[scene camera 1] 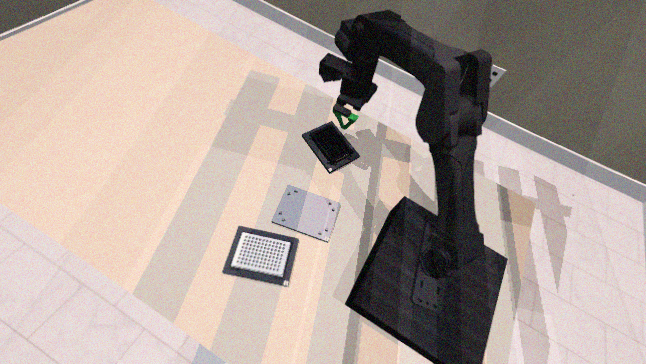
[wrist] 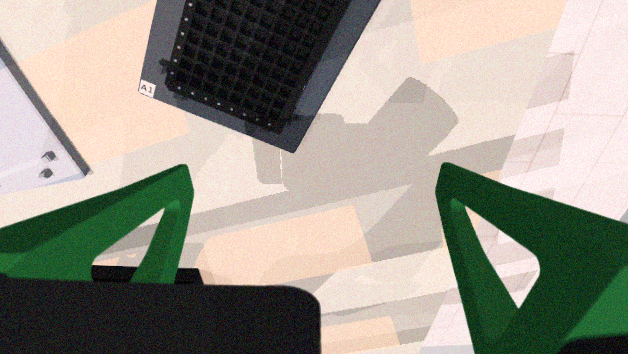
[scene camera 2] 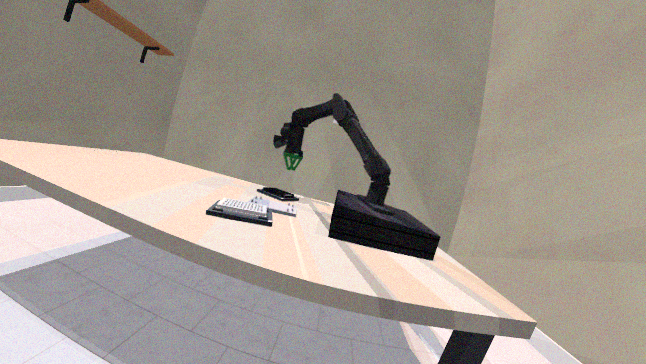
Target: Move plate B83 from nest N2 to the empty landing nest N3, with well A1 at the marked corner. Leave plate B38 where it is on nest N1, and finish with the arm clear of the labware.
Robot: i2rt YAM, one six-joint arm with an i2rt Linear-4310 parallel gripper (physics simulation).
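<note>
A black well plate sits on a dark nest, whose A1 label is at its left near corner in the wrist view. A white well plate sits on another dark nest. Between them lies a bare silver nest with small corner pins and a pale corner label. The plate and nest numbers cannot be read. My gripper is open and empty, above and slightly beyond the black plate's near edge in the wrist view.
The arm's black base block stands on the table, to the right of the nests in both scene views. A wooden wall shelf hangs at upper left in the second scene view.
</note>
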